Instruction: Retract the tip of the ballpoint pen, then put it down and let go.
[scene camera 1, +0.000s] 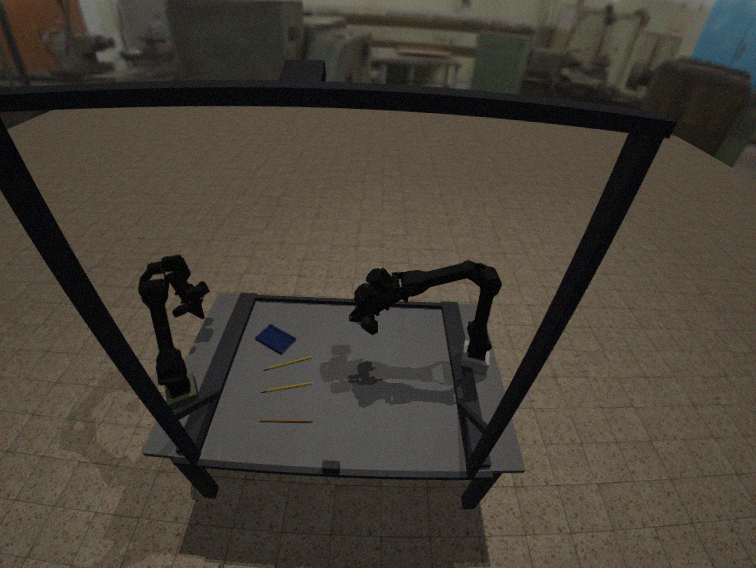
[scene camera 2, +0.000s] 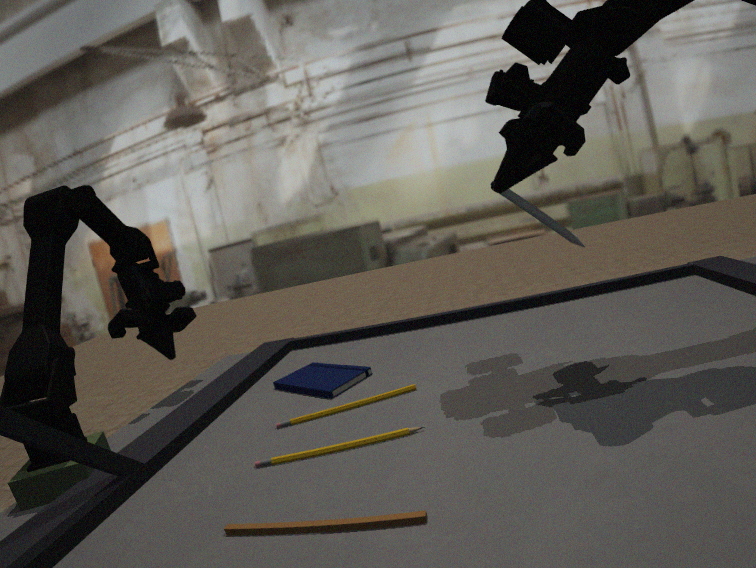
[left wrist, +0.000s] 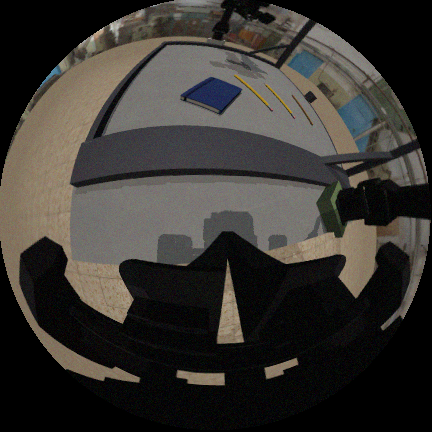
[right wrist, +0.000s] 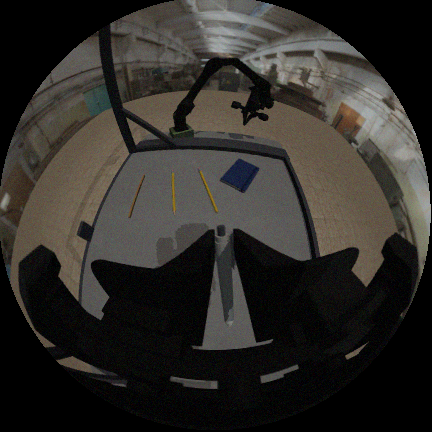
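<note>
The ballpoint pen is grey and held in the air over the table. In scene camera 2 it slants from the fingertips down to the right, to a tapered end. Its short dark end shows between the fingertips in the right wrist view. Whether the writing tip is out is too small to tell. My right gripper is shut on the pen. In scene camera 1 the pen is hidden at my right gripper. My left gripper is shut and empty, raised at the table's left side, far from the pen.
A blue notebook lies on the table. Two yellow pencils and an orange-brown stick lie in front of it. Dark frame posts rise at the table's sides.
</note>
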